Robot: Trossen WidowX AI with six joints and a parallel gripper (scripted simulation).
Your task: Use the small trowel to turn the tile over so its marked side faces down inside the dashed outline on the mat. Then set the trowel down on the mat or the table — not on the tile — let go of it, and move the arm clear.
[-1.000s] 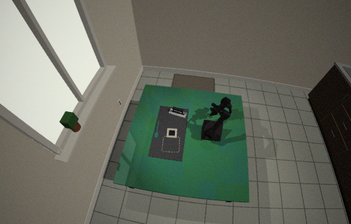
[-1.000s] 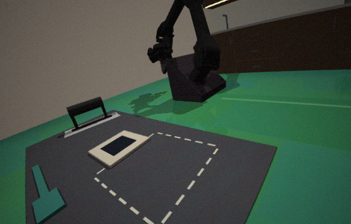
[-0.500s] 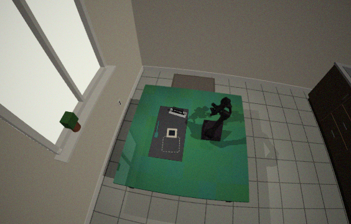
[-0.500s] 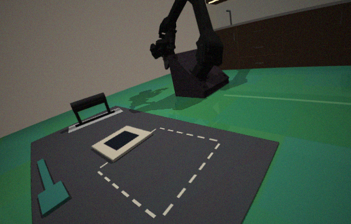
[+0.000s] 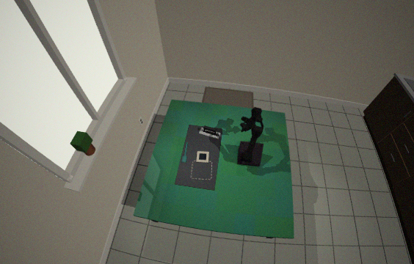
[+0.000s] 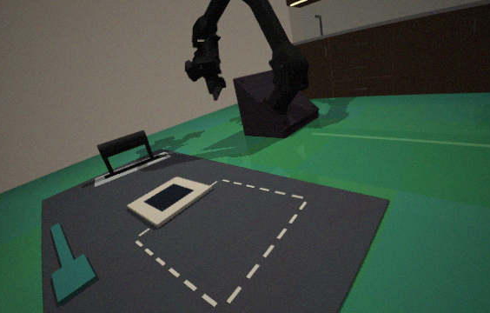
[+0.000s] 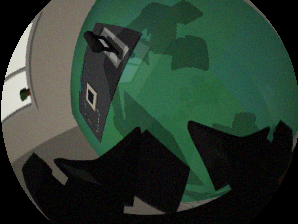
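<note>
My gripper tip is 29 cm short of the trowel and 8 cm above it. Round my gripper tip: dark mat 36 cm ahead, 24 cm to the left, 14 cm below; teal piece 49 cm ahead, 27 cm to the left, 11 cm below; tile 33 cm ahead, 27 cm to the left, 11 cm below.
</note>
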